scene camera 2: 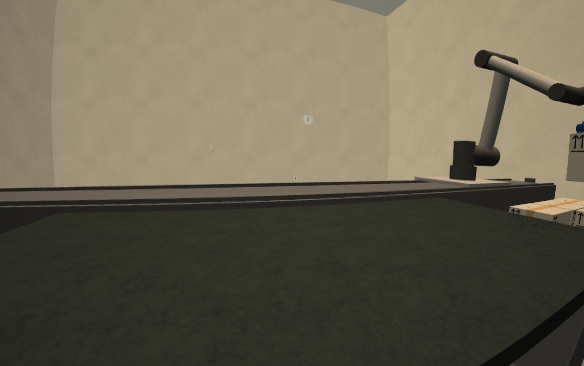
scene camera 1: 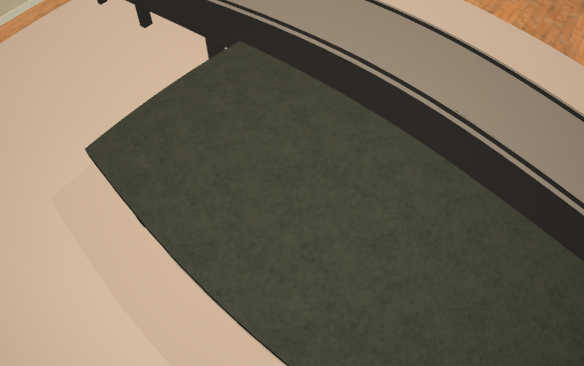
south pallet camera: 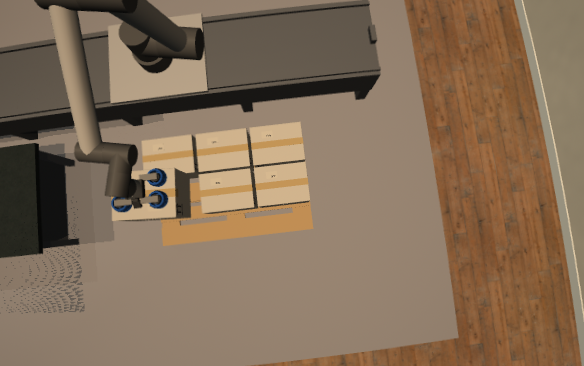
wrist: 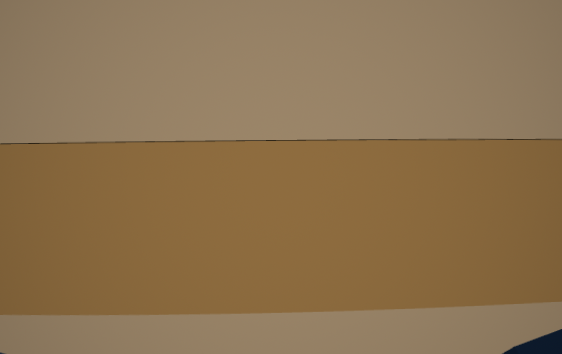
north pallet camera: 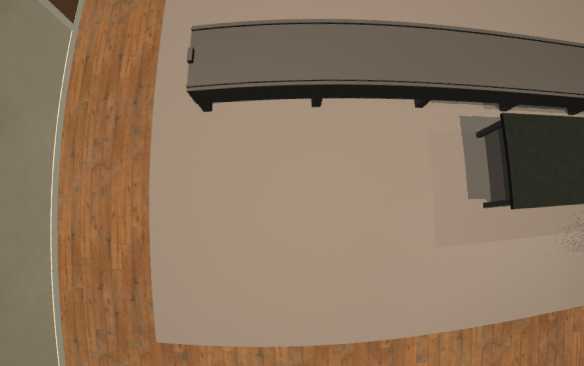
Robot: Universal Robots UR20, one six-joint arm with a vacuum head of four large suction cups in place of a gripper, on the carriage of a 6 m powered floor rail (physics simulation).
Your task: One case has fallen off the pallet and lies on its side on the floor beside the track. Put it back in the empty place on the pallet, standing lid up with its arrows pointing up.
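Frame: origin at the arm's base, x ahead, y left, z up, level; metres.
Seen in the pictures: hand, tool point: (wrist: 282, 241); arm's base, link origin: (scene camera 2: 462, 179) (south pallet camera: 156, 57).
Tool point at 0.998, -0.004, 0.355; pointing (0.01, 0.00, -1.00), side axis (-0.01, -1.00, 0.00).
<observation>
Offsets run from my tool point to a thing's top centre, as dx, dy, dz. Level surfaces: height alone.
My gripper (south pallet camera: 139, 190) (scene camera 2: 580, 128), the vacuum head with blue cups, is shut on the case {+0.023, +0.010, +0.024} (south pallet camera: 144, 214) (scene camera 2: 577, 162) (wrist: 280, 70). The case hangs level, lid up with a tape band; its arrows point up in scene camera 2. In the south pallet camera it hangs over the left part of the pallet (south pallet camera: 240, 231), beside the front row, its left side past the pallet's left edge. Bare boards of the empty place show right of it; the rest of that place is hidden beneath it. Standing cases {+0.002, +0.393, -0.491} (south pallet camera: 227, 192) {-0.295, +0.395, -0.491} (south pallet camera: 222, 145) {-0.297, -0.009, -0.491} (scene camera 2: 545, 207) fill the other places, two in front, three behind.
The floor track (south pallet camera: 290, 50) (north pallet camera: 350, 55) (scene camera 1: 425, 65) (scene camera 2: 200, 194) runs behind the pallet, bearing the arm's carriage (south pallet camera: 190, 85) (scene camera 2: 435, 180). A dark green table {dz -0.395} (south pallet camera: 17, 200) (north pallet camera: 545, 160) (scene camera 1: 300, 200) (scene camera 2: 250, 280) stands left of the pallet in the south pallet camera, close to the held case.
</observation>
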